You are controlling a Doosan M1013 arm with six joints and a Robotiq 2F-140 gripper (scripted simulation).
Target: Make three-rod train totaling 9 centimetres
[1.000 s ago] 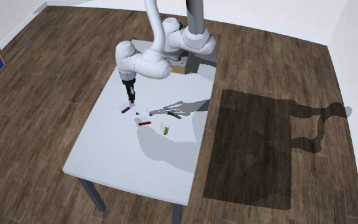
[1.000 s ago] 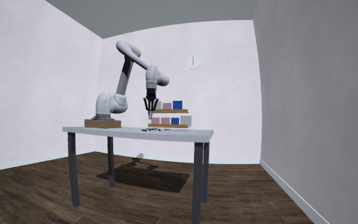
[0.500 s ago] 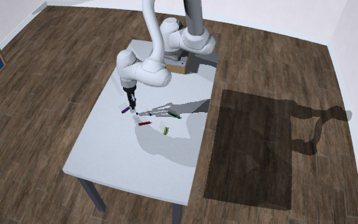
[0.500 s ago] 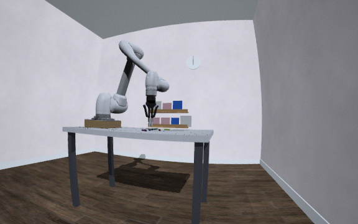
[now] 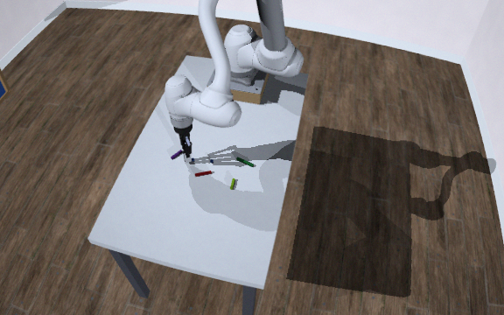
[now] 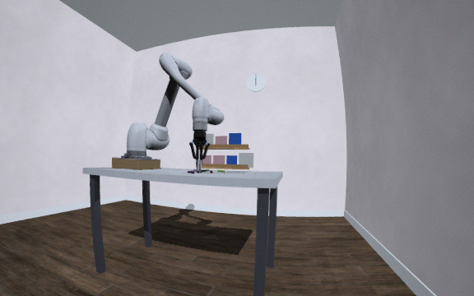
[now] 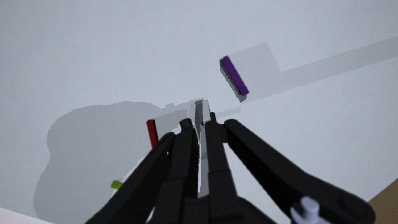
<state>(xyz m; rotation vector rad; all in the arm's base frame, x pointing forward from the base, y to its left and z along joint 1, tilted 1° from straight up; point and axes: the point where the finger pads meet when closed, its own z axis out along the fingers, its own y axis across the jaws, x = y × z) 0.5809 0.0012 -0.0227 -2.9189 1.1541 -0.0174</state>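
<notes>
Now: hand 3 cm above the grey rod. From my hand the other things lie so: purple rod 1 cm behind, 7 cm to the right, 4 cm below; then red rod 3 cm ahead, 9 cm to the left, 4 cm below; then lime rod 3 cm ahead, 23 cm to the left, 4 cm below.
</notes>
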